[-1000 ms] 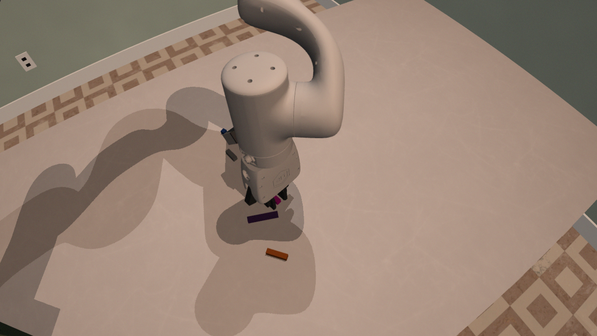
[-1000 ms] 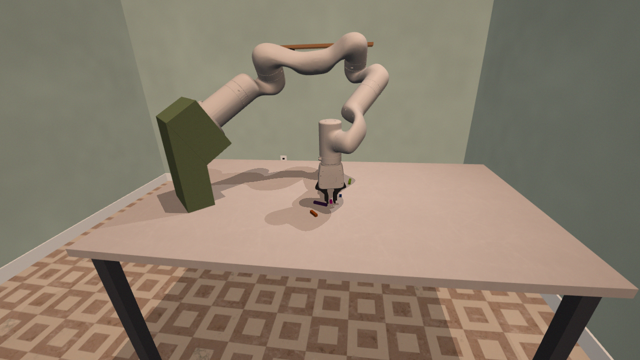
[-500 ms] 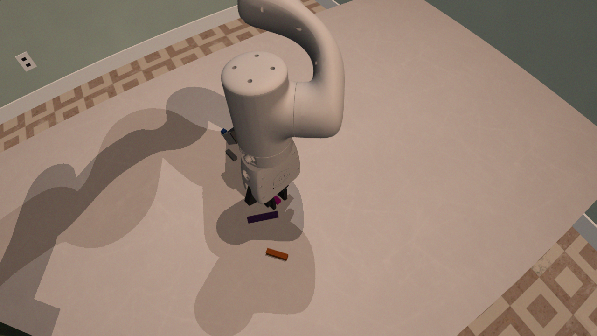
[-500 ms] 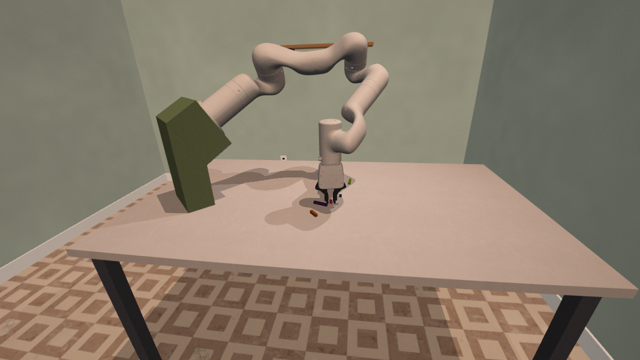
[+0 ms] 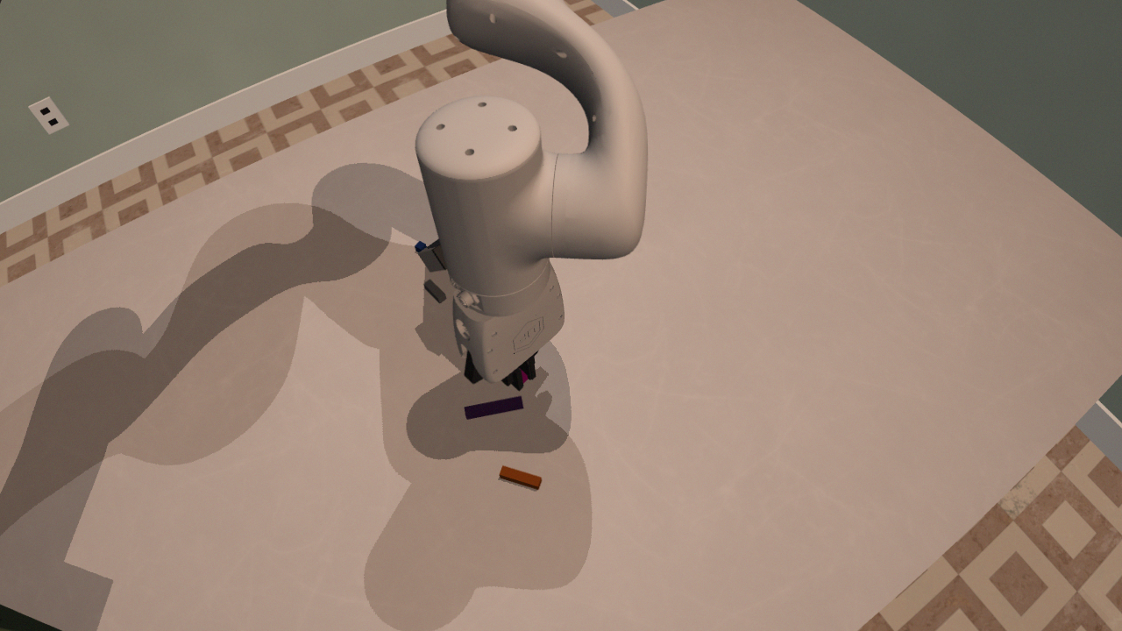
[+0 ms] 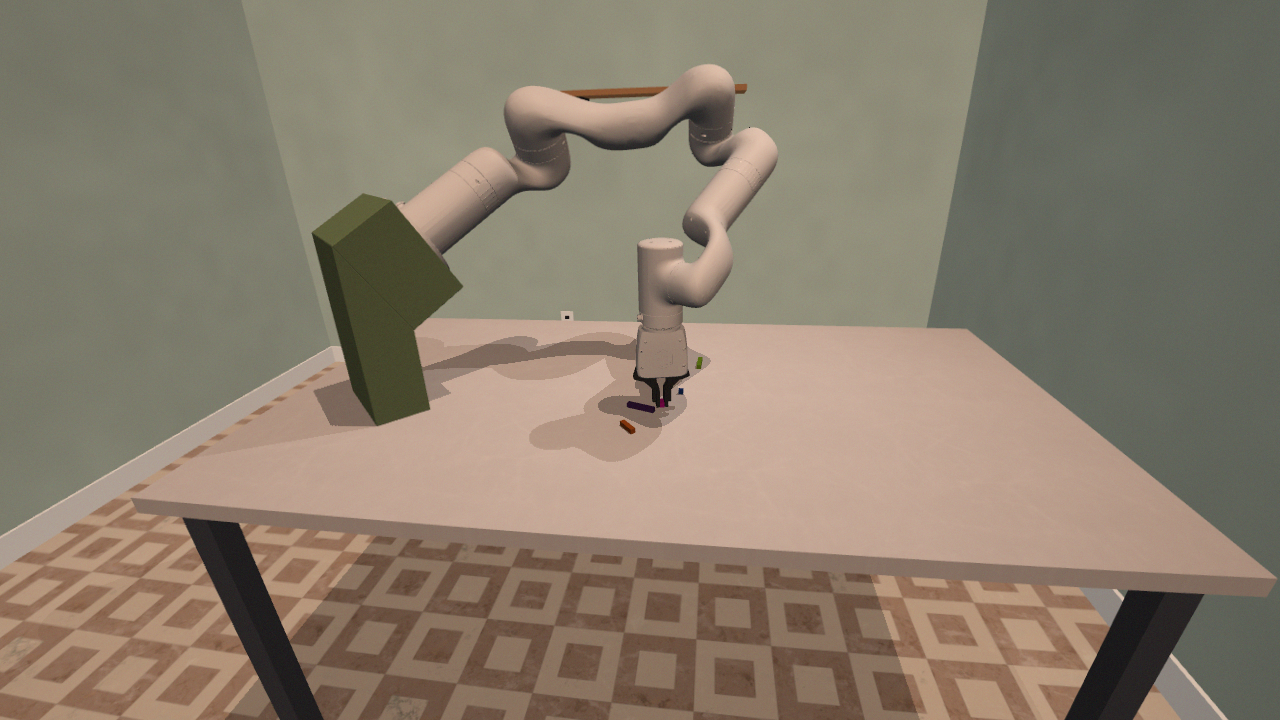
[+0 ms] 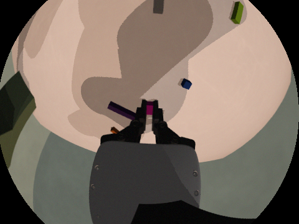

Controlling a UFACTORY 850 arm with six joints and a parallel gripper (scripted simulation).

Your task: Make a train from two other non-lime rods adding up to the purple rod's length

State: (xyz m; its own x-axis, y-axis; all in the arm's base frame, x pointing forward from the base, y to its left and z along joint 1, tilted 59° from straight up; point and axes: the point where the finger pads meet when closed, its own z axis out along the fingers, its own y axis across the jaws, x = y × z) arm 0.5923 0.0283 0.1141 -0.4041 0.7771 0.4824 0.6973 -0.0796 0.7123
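Right now the magenta rod is 2 cm below my hand. Round my hand: grey rod (7 cm behind, 13 cm to the left, 2 cm below); then purple rod (3 cm behind, 3 cm to the right, 2 cm below); then orange rod (2 cm behind, 11 cm to the right, 2 cm below).
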